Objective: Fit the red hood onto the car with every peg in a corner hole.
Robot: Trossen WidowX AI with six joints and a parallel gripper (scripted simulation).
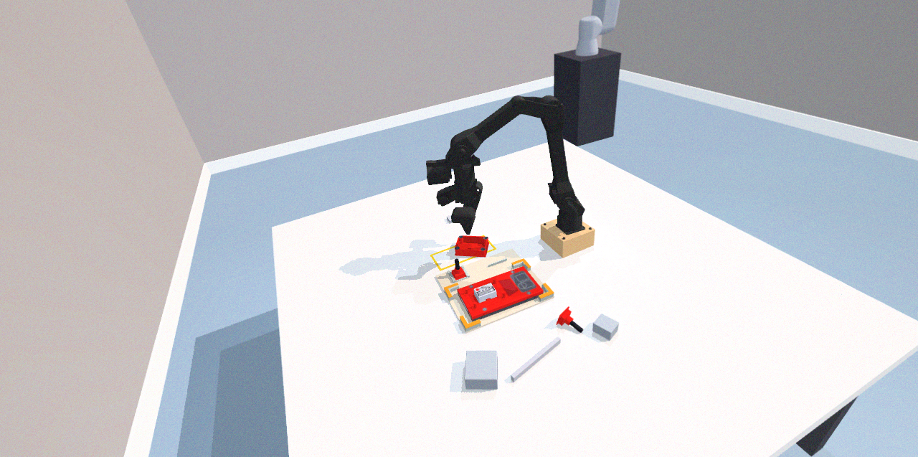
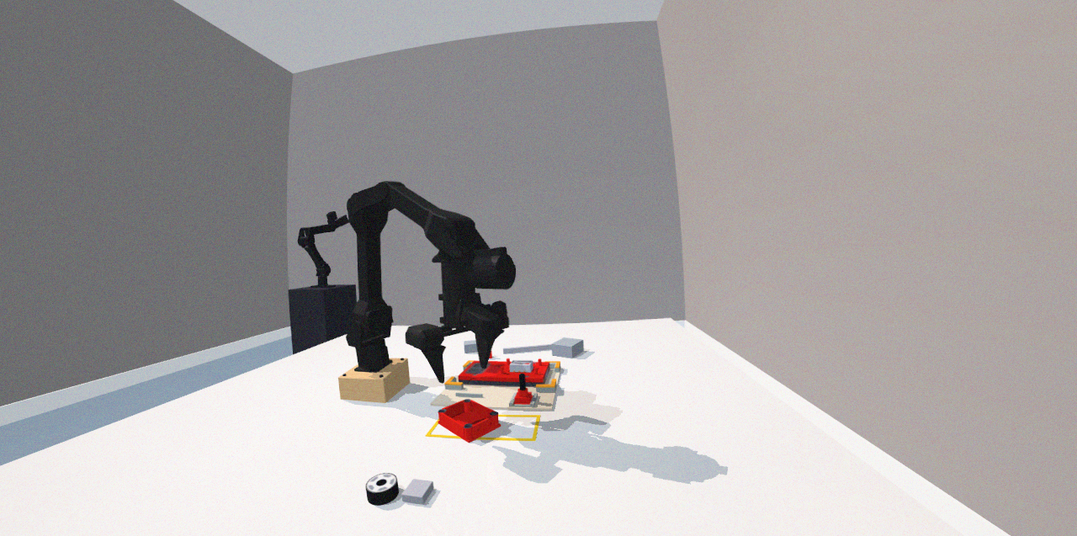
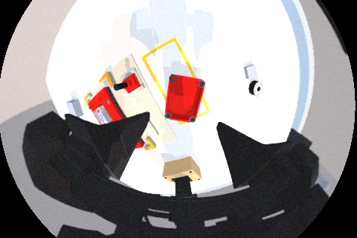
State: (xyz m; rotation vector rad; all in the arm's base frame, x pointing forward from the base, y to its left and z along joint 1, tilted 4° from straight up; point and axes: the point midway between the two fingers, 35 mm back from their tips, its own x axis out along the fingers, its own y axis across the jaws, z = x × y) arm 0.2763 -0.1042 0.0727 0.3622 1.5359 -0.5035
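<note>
Now: the red hood 8 cm below my gripper tip. Round my gripper tip: grey engine block: 5 cm ahead, 22 cm to the left, 7 cm below; black wheel: 4 cm behind, 20 cm to the right, 8 cm below; grey rod: 3 cm ahead, 43 cm to the left, 9 cm below.
</note>
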